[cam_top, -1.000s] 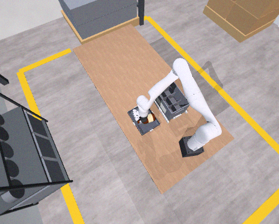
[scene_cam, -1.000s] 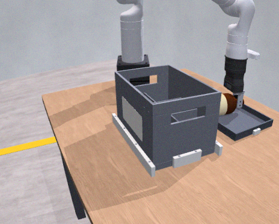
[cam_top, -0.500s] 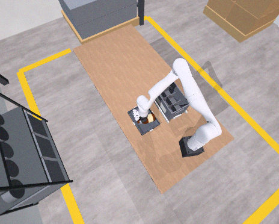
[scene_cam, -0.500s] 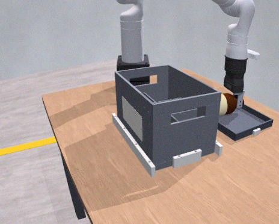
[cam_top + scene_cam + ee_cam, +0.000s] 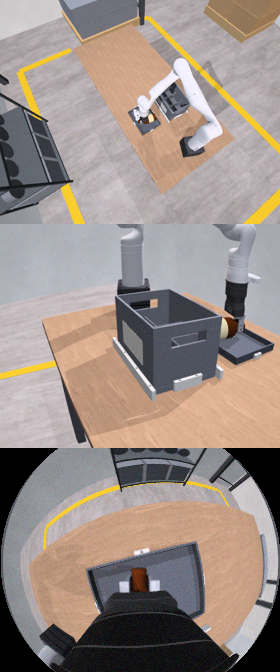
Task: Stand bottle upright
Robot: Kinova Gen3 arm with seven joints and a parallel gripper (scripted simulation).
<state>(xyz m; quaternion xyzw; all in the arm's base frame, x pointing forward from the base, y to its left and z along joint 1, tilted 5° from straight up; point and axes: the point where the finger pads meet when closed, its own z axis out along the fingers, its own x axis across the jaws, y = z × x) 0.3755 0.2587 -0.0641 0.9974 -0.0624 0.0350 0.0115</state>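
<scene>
Right now my hand is 1 cm past the brown bottle, 5 cm to the left of it and 1 cm above it. Round my hand: dark grey tray 2 cm ahead, 5 cm to the right, 3 cm below; then dark grey crate 4 cm ahead, 32 cm to the right, 4 cm above.
</scene>
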